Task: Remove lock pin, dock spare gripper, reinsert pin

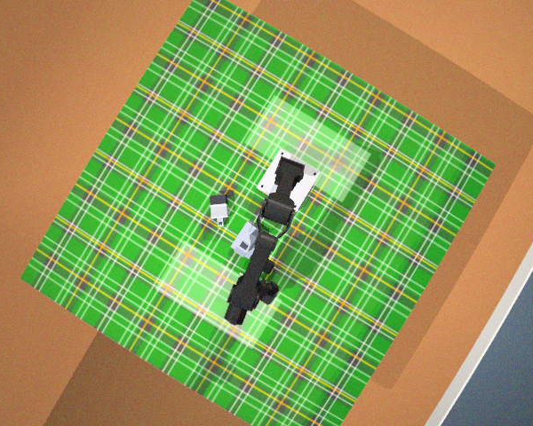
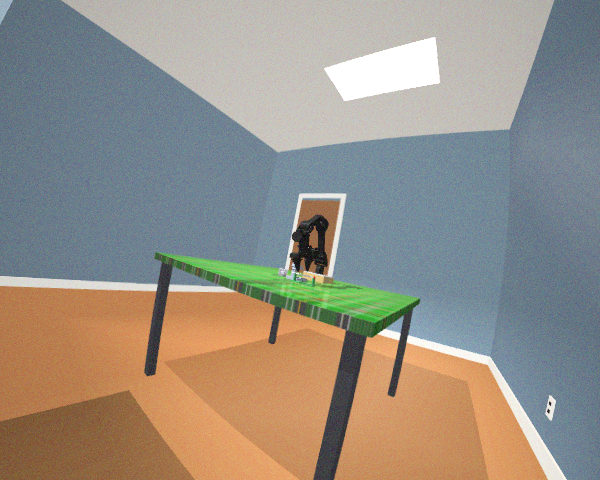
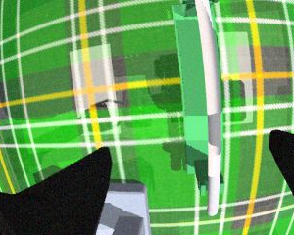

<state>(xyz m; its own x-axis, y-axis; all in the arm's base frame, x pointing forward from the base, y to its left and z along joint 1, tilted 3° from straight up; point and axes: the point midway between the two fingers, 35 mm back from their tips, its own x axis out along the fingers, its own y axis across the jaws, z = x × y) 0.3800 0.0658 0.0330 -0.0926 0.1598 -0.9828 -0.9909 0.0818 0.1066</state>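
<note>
My gripper tip is now 20 mm short of the green translucent block, 20 mm to the right of it and 40 mm above it. Also, from my gripper tip: spare gripper (150 mm behind, 220 mm to the right, 40 mm below); socket (90 mm behind, 90 mm to the right, 10 mm below).
</note>
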